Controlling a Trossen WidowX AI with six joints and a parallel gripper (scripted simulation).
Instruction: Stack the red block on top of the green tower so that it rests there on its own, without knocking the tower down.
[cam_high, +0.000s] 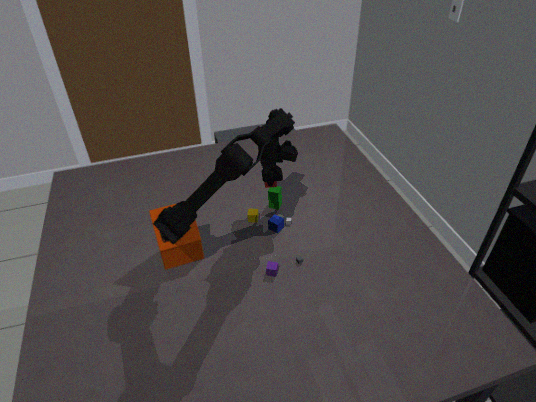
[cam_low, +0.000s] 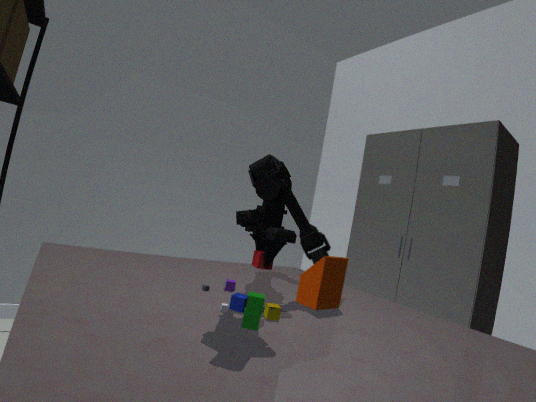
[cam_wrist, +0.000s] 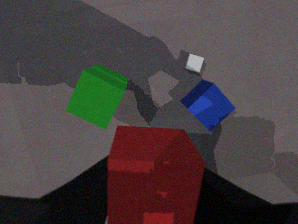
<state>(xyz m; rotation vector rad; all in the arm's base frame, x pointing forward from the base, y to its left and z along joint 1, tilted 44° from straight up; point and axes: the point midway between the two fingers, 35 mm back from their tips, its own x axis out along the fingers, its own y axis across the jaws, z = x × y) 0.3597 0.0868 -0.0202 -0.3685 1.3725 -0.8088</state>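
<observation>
My gripper tip is 7 cm past the yellow block and 12 cm above it. The rest, counted from my gripper tip: small white block (4 cm ahead, 7 cm to the right, 13 cm below); blue block (1 cm behind, 8 cm to the right, 12 cm below); red block (1 cm above).
</observation>
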